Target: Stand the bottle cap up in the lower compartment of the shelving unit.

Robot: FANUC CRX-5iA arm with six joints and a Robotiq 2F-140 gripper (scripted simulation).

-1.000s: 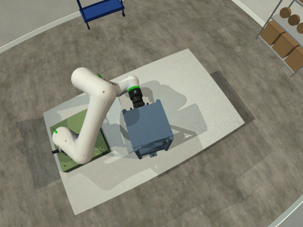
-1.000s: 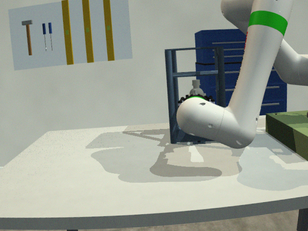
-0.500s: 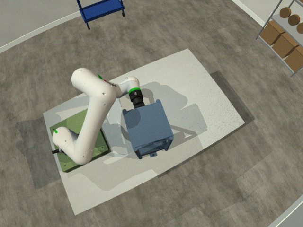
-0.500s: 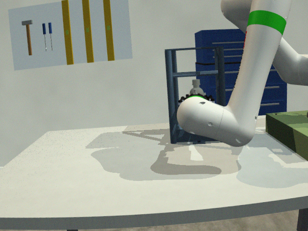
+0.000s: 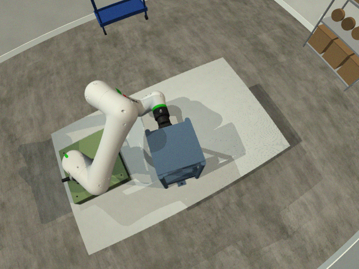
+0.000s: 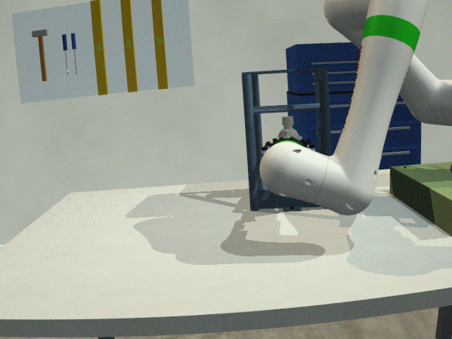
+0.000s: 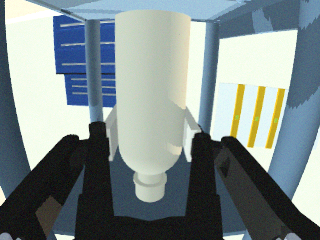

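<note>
Now: the bottle 10 mm above my hand. The rest, counted from my hand: shelving unit: 50 mm to the right, 10 mm above.
</note>
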